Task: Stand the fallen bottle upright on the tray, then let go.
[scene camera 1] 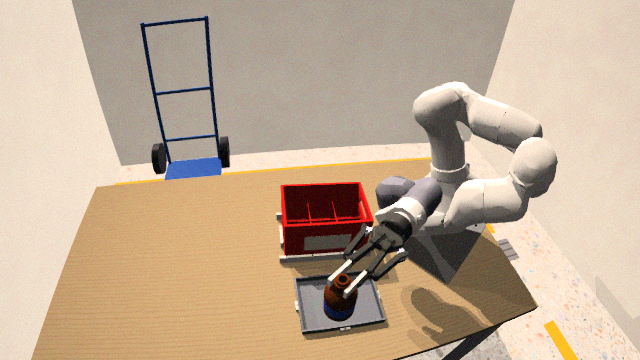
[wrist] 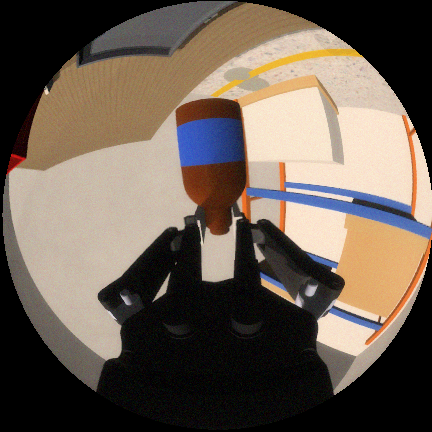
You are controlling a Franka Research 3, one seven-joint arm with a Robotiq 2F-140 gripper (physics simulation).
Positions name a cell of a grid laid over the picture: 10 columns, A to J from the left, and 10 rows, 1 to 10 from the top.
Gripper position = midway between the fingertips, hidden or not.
In view: my gripper (scene camera 1: F9) and a brown bottle (scene camera 1: F9).
My gripper shows as well in the wrist view (wrist: F5).
